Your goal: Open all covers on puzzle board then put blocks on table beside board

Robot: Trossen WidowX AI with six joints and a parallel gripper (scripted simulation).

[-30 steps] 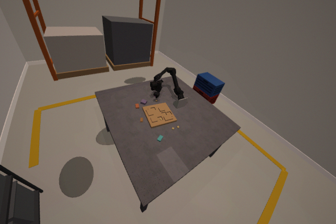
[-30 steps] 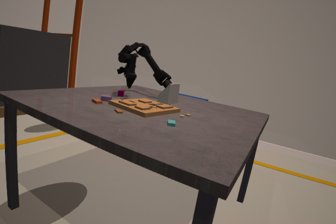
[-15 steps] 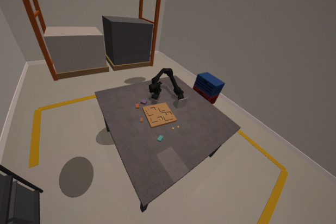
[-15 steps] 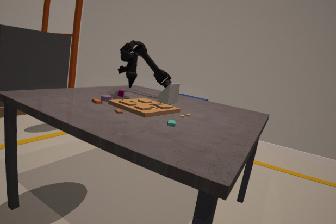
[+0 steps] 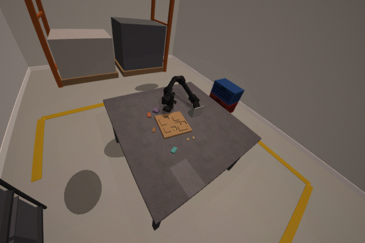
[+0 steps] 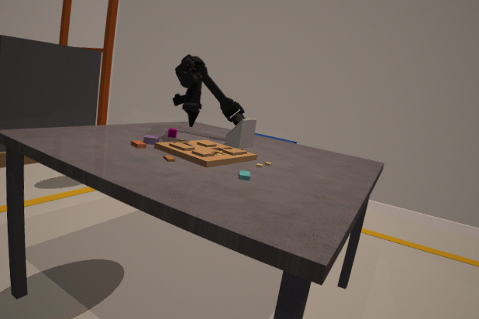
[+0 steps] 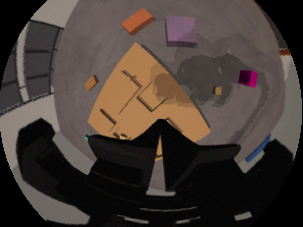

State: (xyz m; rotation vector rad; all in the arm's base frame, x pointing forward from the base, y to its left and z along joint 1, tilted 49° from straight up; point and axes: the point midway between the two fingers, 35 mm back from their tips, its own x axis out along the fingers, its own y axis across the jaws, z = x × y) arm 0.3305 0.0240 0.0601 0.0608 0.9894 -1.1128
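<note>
Now: the tan puzzle board 11 cm to the left of my gripper tip and 8 cm below it. Round my gripper tip: purple block (14 cm to the right, 8 cm below, 8 cm ahead); magenta block (24 cm to the right, 12 cm behind, 8 cm below); orange block (18 cm ahead, 11 cm to the right, 9 cm below).
</note>
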